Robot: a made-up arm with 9 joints. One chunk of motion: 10 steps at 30 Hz.
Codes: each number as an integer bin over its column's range. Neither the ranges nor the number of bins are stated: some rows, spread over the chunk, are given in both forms.
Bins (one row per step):
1: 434 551 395 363 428 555
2: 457 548 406 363 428 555
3: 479 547 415 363 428 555
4: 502 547 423 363 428 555
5: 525 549 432 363 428 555
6: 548 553 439 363 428 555
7: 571 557 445 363 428 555
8: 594 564 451 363 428 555
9: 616 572 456 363 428 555
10: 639 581 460 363 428 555
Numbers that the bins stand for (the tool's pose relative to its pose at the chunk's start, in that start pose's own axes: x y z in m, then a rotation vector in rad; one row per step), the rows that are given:
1: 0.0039 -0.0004 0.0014 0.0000 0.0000 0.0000
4: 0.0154 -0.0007 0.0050 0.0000 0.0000 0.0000
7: 0.0272 0.0002 0.0079 0.0000 0.0000 0.0000
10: 0.0387 0.0023 0.0099 0.0000 0.0000 0.0000
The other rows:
2: 0.0078 -0.0006 0.0028 0.0000 0.0000 0.0000
3: 0.0115 -0.0007 0.0040 0.0000 0.0000 0.0000
5: 0.0193 -0.0005 0.0062 0.0000 0.0000 0.0000
6: 0.0233 -0.0002 0.0071 0.0000 0.0000 0.0000
8: 0.0311 0.0008 0.0087 0.0000 0.0000 0.0000
9: 0.0348 0.0015 0.0093 0.0000 0.0000 0.0000

